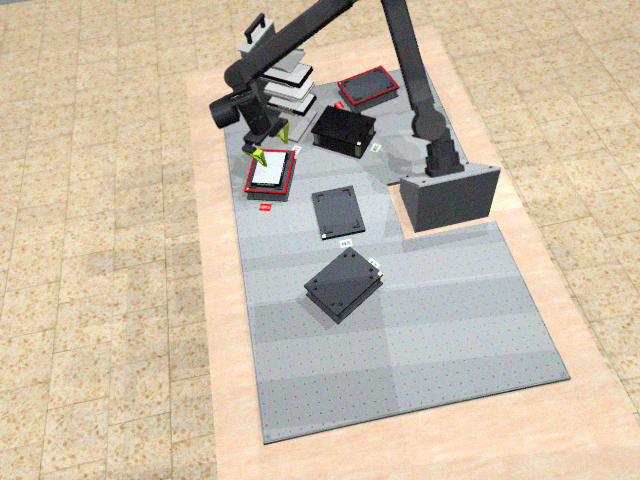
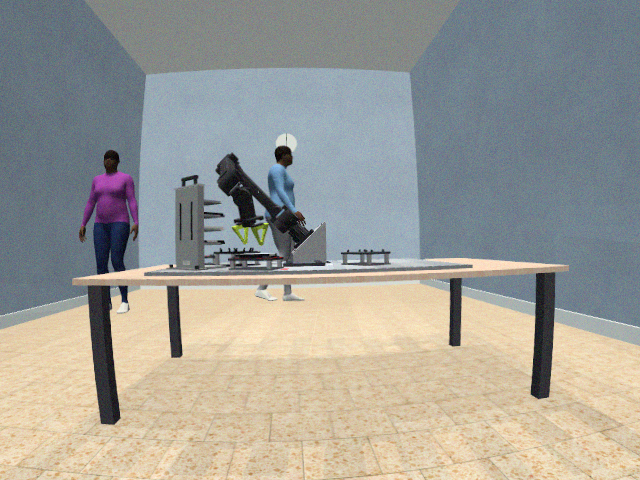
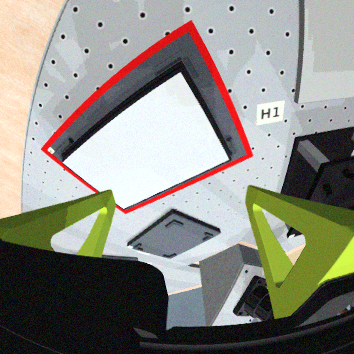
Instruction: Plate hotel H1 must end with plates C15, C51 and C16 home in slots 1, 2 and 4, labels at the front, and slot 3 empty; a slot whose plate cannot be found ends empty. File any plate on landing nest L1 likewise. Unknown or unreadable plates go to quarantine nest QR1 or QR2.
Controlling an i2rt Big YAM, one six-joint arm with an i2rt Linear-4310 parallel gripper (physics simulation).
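Frame: origin at the arm's base, x left, y ahead, z down, level; millimetres.
Seen in the pictures: gripper, fingertip midpoint: [image 1: 275, 154] [image 2: 253, 244] [image 3: 178, 195]; arm's base, link origin: [image 1: 444, 172] [image 2: 305, 239] [image 3: 249, 294].
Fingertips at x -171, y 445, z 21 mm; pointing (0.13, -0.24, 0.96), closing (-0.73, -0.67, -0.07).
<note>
Pixels of each thing's top centre, then the offset from my fingertips to it.
- white-topped plate with dark edges, top centre: [image 3: 141, 159] [image 1: 269, 167] [image 2: 256, 253] dx +14, dy +25, dz +32 mm
- red-rimmed nest, top centre: [image 1: 367, 83] dx -291, dy -312, dz +41 mm
- black box-like nest, top centre: [image 3: 344, 210] [image 1: 343, 120] [image 2: 237, 247] dx -109, dy -209, dz +11 mm
- low grey nest, top centre: [image 3: 171, 244] [image 1: 337, 209] [image 2: 303, 261] dx +175, dy -153, dz +69 mm
- raised dark nest, top centre: [image 1: 343, 277] [image 2: 365, 249] dx +421, dy -137, dz +27 mm
My gripper [image 1: 276, 153] [image 2: 253, 243] [image 3: 178, 195] is open and empty, above a red-rimmed quarantine nest [image 1: 291, 171] [image 3: 100, 92]. A white-topped plate with dark edges [image 1: 269, 169] [image 3: 155, 140] lies on that nest, a gap below the fingertips; no label is readable on it. Plate hotel H1 [image 1: 258, 37] [image 2: 190, 222] stands upright beside this nest at the back left. White-topped plates [image 1: 290, 74] [image 1: 295, 103] show on its shelves; their labels and exact slots cannot be read. Another red-rimmed nest [image 1: 368, 86] stands at the back and bears no white plate.
A black box-like nest [image 1: 343, 126] [image 3: 325, 175] stands beside the hotel. A low grey nest [image 1: 338, 211] [image 3: 175, 234] lies mid-mat, and a raised dark nest [image 1: 343, 284] [image 2: 365, 252] stands nearer the front. The arm's wedge base [image 1: 449, 198] is at right. Two people [image 2: 111, 206] [image 2: 281, 180] stand beyond the table.
</note>
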